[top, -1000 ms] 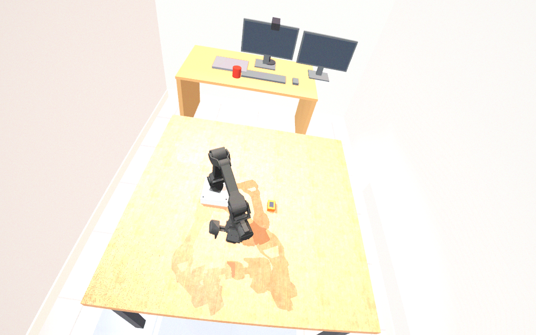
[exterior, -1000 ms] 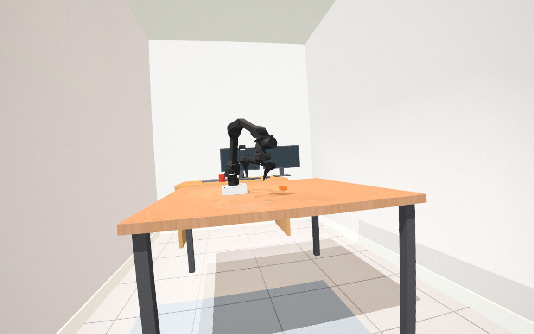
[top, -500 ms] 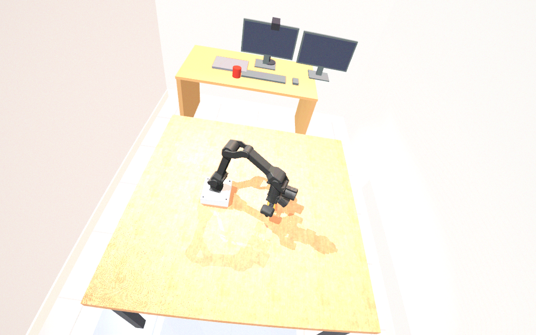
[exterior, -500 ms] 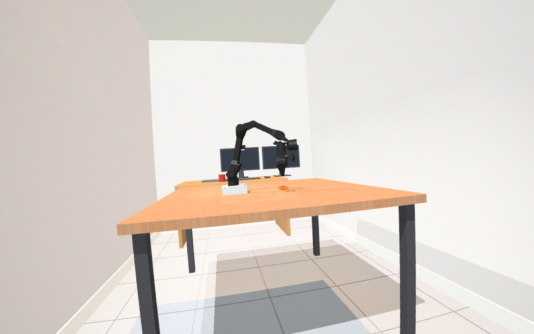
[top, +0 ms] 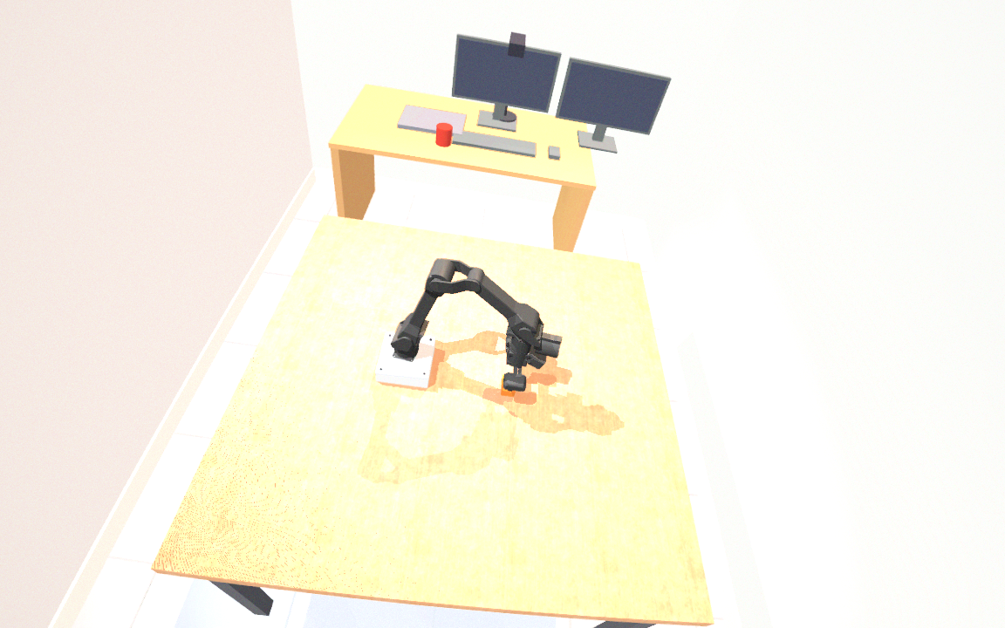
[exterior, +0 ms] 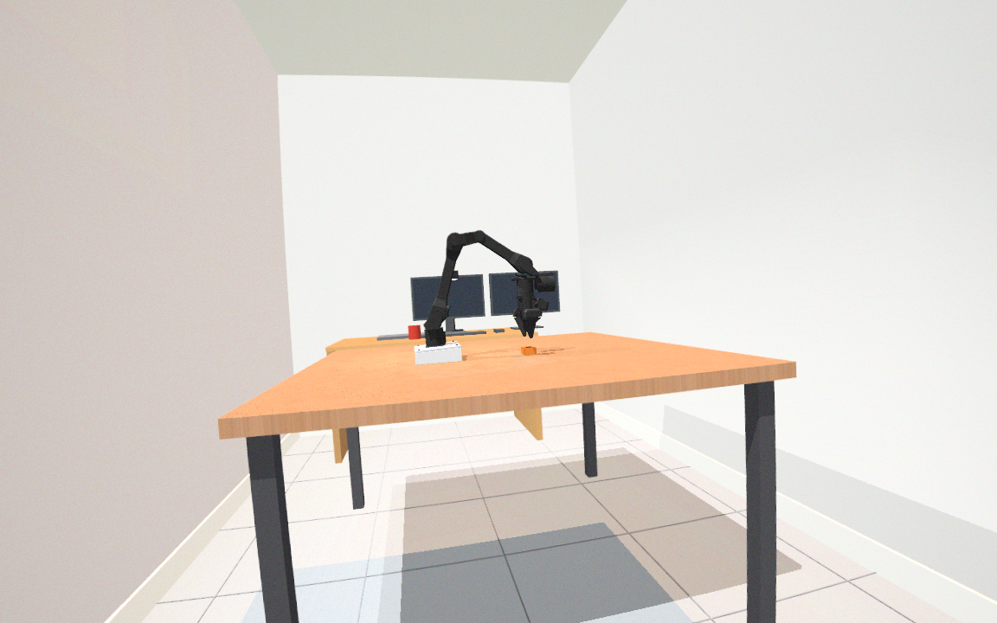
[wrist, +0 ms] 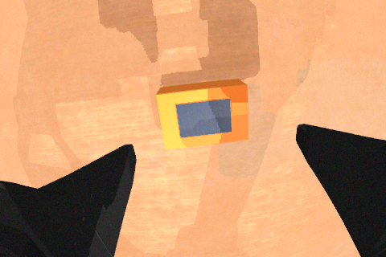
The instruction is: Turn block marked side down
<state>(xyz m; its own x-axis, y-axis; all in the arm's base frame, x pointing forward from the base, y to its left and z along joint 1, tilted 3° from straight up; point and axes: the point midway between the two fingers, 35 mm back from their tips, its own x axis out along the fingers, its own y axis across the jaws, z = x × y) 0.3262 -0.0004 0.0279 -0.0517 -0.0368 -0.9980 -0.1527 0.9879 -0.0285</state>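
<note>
Now: gripper tip 40 mm above the orange block.
</note>
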